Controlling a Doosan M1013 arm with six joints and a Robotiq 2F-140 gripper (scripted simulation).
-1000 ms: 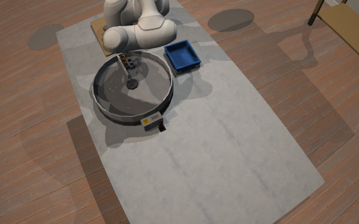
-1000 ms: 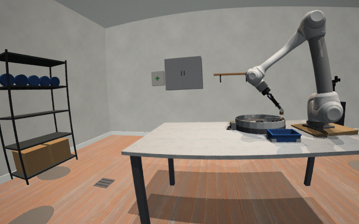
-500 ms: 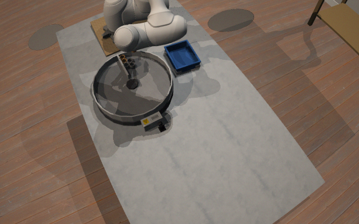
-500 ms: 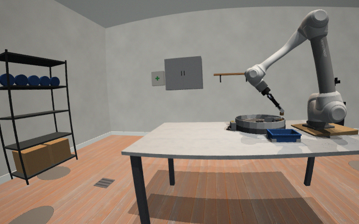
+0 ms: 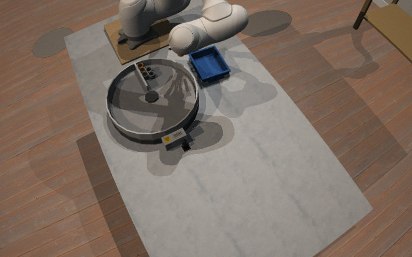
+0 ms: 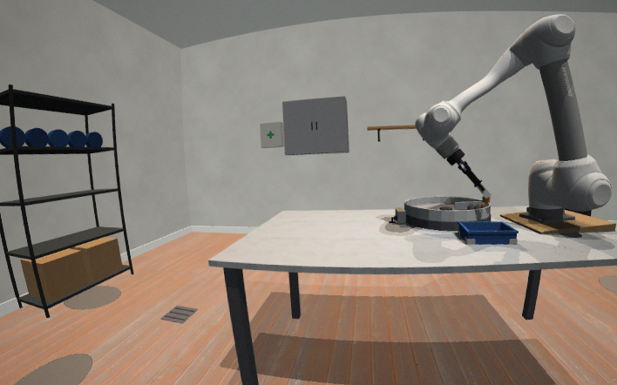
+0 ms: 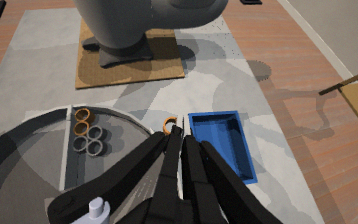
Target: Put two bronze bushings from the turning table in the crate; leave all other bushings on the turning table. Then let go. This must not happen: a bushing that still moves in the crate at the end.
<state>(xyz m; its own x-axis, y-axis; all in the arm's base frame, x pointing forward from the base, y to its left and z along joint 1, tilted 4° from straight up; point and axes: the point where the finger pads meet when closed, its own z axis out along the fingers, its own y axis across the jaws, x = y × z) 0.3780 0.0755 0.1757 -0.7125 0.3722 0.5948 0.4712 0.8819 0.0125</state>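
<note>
Now: the blue crate 5 cm ahead of my hand, 11 cm to the left of it and 15 cm below it. Also, from my hand: round grey turning table 7 cm ahead, 23 cm to the right, 12 cm below.
</note>
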